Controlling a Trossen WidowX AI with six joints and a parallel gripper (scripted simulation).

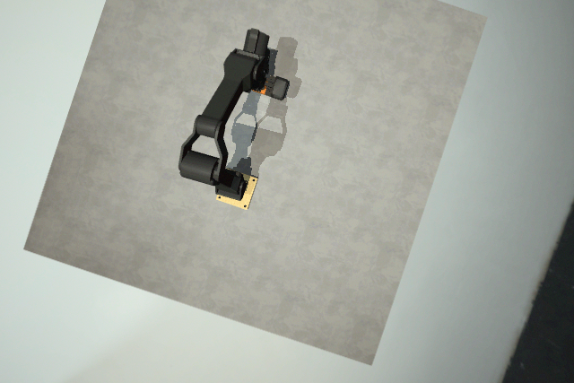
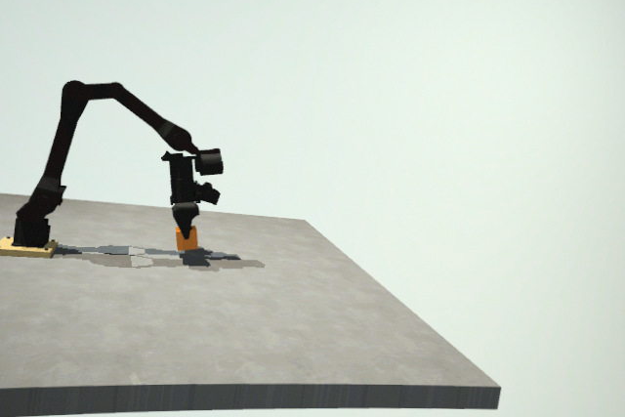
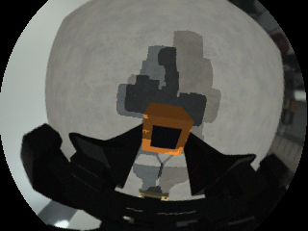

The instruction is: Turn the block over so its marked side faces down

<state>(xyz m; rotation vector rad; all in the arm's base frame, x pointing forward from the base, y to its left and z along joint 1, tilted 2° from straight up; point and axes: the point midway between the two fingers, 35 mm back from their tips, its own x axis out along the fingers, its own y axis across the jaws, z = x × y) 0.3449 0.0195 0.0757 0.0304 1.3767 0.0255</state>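
The orange block lies 10 mm above my gripper tip.
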